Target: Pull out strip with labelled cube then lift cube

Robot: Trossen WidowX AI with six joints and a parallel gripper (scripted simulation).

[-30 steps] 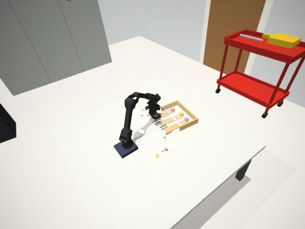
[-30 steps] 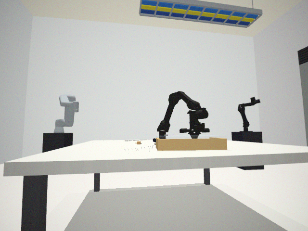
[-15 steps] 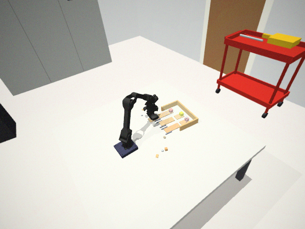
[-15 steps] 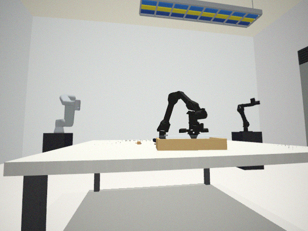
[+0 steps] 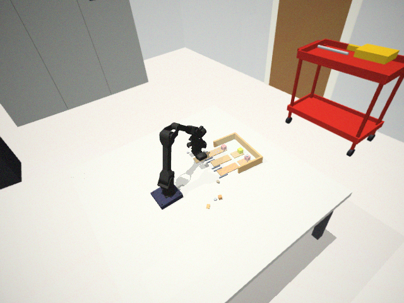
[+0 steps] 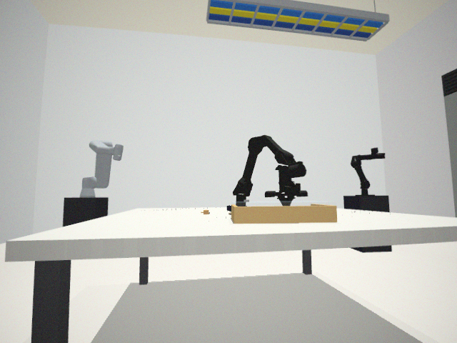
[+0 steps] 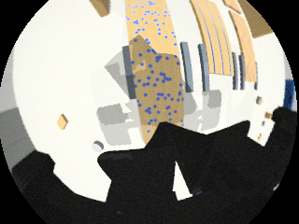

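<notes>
The strip is 100 mm ahead of my gripper tip.
</notes>
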